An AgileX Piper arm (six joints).
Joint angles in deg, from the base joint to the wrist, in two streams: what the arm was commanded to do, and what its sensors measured. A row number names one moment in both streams.
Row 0, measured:
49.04 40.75 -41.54 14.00 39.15 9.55
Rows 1 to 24, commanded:
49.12 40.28 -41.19 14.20 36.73 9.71
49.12 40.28 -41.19 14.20 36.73 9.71
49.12 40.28 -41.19 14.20 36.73 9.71
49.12 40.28 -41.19 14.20 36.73 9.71
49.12 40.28 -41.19 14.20 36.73 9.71
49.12 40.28 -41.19 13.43 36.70 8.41
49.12 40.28 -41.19 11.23 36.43 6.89
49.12 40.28 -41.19 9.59 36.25 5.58
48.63 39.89 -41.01 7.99 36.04 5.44
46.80 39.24 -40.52 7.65 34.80 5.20
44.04 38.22 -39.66 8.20 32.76 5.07
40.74 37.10 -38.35 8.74 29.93 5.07
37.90 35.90 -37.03 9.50 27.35 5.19
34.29 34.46 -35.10 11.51 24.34 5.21
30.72 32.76 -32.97 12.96 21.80 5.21
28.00 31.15 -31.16 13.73 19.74 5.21
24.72 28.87 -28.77 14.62 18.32 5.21
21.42 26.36 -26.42 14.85 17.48 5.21
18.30 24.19 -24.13 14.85 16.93 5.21
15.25 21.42 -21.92 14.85 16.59 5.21
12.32 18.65 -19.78 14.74 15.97 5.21
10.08 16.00 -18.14 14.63 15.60 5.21
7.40 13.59 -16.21 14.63 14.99 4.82
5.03 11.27 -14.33 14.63 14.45 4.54
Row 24, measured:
13.80 19.65 -20.86 14.38 17.17 5.71
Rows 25 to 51, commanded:
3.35 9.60 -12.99 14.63 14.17 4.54
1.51 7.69 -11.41 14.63 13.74 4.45
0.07 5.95 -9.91 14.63 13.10 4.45
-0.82 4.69 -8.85 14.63 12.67 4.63
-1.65 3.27 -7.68 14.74 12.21 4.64
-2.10 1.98 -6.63 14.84 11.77 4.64
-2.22 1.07 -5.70 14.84 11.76 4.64
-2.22 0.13 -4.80 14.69 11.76 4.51
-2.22 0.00 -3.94 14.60 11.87 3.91
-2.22 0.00 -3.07 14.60 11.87 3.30
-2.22 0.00 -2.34 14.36 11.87 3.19
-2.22 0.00 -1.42 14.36 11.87 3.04
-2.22 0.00 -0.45 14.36 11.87 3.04
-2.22 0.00 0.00 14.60 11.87 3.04
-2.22 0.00 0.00 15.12 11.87 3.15
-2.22 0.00 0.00 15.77 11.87 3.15
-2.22 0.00 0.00 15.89 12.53 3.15
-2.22 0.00 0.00 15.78 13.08 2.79
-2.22 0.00 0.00 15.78 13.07 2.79
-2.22 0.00 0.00 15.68 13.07 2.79
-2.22 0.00 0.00 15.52 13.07 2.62
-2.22 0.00 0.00 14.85 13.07 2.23
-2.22 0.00 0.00 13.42 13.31 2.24
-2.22 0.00 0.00 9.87 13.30 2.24
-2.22 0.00 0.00 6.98 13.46 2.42
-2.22 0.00 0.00 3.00 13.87 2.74
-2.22 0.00 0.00 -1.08 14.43 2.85
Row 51, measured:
-1.90 0.33 -0.27 11.14 13.30 3.03
